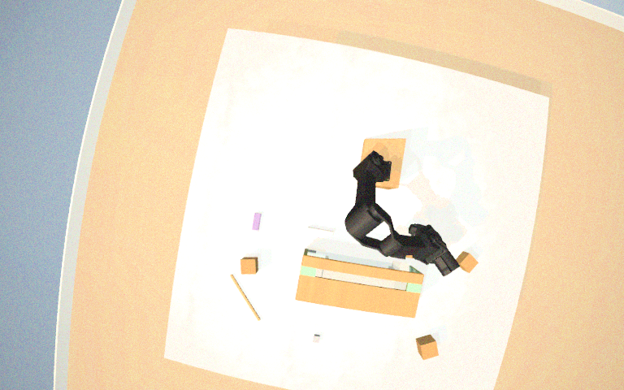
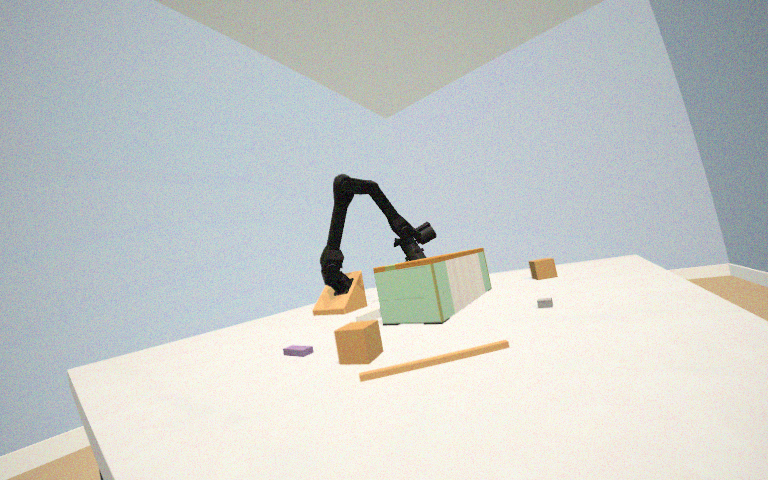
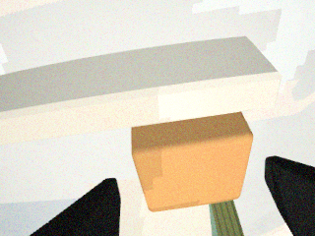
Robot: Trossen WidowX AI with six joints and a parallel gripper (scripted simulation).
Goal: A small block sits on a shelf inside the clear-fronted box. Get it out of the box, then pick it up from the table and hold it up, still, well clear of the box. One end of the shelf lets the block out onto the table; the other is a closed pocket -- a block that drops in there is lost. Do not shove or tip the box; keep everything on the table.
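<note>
The orange block is 20 mm behind my gripper tip. From my gripper tip the other things lie so: grey block 340 mm ahead, 280 mm to the right, 10 mm below; purple tile 50 mm behind, 540 mm to the right, 10 mm below; clear-fronted box 60 mm ahead, 170 mm to the right, 40 mm above.
</note>
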